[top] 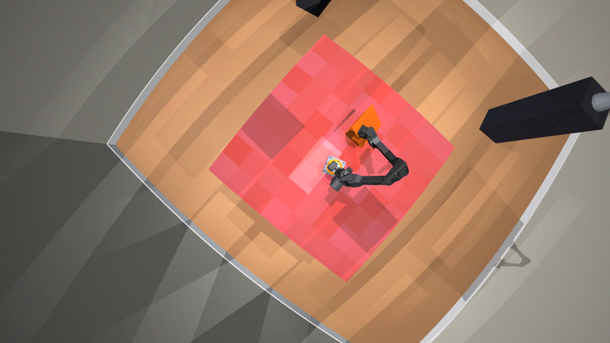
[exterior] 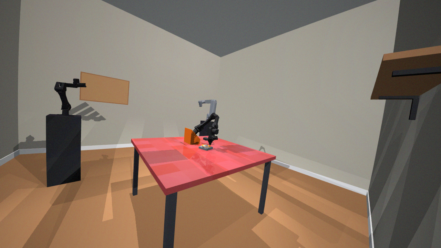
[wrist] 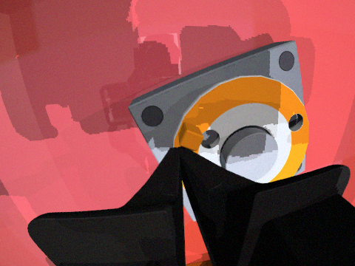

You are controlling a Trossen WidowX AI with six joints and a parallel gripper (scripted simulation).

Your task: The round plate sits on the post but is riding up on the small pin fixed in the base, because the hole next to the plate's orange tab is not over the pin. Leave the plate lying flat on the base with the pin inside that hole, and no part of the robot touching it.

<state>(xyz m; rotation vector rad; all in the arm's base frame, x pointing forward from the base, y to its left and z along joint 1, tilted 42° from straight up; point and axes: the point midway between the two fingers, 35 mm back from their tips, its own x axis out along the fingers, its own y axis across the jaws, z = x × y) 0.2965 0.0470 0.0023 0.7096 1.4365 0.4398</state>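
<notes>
Right now the round plate is 30 mm to the right of my gripper tip. The rest, counted from my gripper tip: grey square base 20 mm behind, 50 mm to the right, 10 mm below.
</notes>
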